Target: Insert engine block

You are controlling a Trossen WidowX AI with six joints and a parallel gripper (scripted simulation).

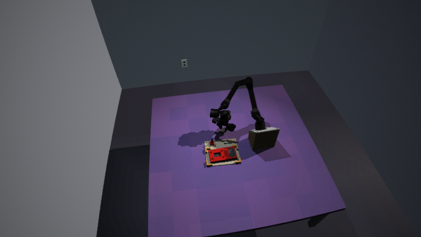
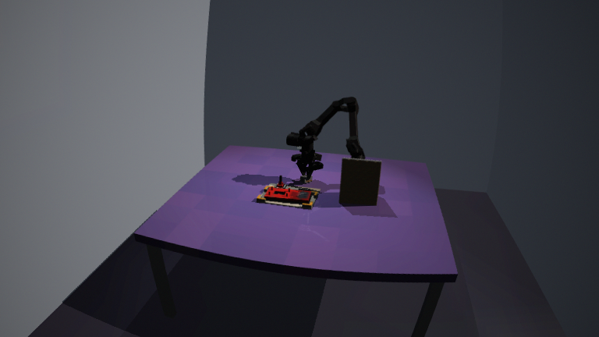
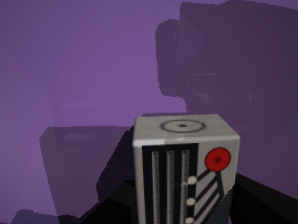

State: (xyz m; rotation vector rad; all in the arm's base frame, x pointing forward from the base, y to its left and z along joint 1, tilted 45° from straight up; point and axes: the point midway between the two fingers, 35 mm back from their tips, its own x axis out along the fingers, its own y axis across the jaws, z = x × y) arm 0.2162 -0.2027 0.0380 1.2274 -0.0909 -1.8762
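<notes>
The dark upright post is 120 mm ahead of my gripper tip, 80 mm to the left of it and 10 mm above it. From my gripper tip the other things lie so: engine block (10 mm below).
</notes>
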